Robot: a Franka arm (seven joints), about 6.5 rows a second.
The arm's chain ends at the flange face. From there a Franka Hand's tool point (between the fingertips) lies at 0.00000 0.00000 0.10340 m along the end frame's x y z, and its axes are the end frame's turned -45 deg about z.
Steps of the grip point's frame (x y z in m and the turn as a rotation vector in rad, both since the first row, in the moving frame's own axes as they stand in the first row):
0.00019 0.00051 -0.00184 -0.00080 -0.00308 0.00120
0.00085 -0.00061 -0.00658 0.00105 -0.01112 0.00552
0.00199 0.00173 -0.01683 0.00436 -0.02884 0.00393
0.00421 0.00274 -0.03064 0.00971 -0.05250 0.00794
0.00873 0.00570 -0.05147 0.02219 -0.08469 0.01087
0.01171 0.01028 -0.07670 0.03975 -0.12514 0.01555
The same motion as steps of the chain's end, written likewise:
0.00066 -0.00006 -0.00184 -0.00274 -0.00161 0.00120
0.00106 -0.00177 -0.00657 -0.00712 -0.00861 0.00552
0.00506 -0.00197 -0.01679 -0.01731 -0.02348 0.00393
0.00947 -0.00415 -0.03049 -0.03026 -0.04399 0.00794
0.01803 -0.00666 -0.05107 -0.04419 -0.07558 0.01087
0.02762 -0.00714 -0.07581 -0.06038 -0.11659 0.01555

